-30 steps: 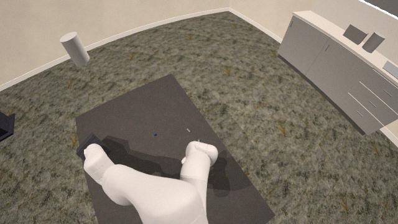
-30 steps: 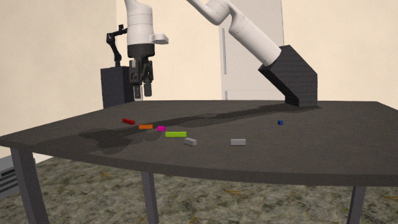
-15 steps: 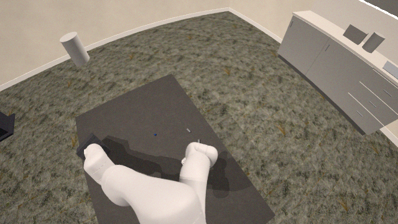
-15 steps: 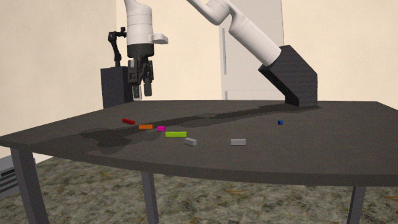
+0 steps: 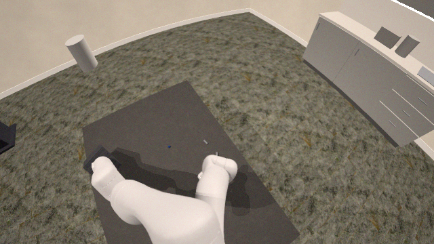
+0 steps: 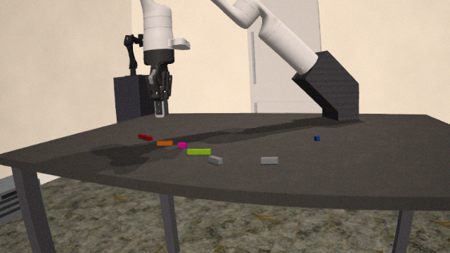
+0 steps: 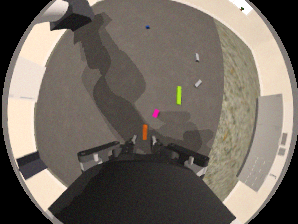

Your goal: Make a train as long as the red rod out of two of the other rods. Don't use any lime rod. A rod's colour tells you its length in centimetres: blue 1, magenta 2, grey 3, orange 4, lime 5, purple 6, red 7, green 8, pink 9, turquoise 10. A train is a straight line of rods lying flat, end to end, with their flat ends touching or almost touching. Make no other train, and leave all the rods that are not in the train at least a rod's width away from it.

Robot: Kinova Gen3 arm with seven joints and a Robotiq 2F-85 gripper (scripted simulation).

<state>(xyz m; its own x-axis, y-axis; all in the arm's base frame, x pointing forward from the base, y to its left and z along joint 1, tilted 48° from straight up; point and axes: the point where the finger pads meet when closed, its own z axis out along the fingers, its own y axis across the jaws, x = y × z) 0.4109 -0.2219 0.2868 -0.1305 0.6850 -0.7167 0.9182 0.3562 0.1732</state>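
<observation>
My hand is 80 mm above the orange rod. The rest, counted from my hand: lime rod: 70 mm ahead, 120 mm to the left, 80 mm below; magenta rod: 20 mm ahead, 60 mm to the left, 80 mm below; red rod: 60 mm behind, 90 mm to the right, 80 mm below.
</observation>
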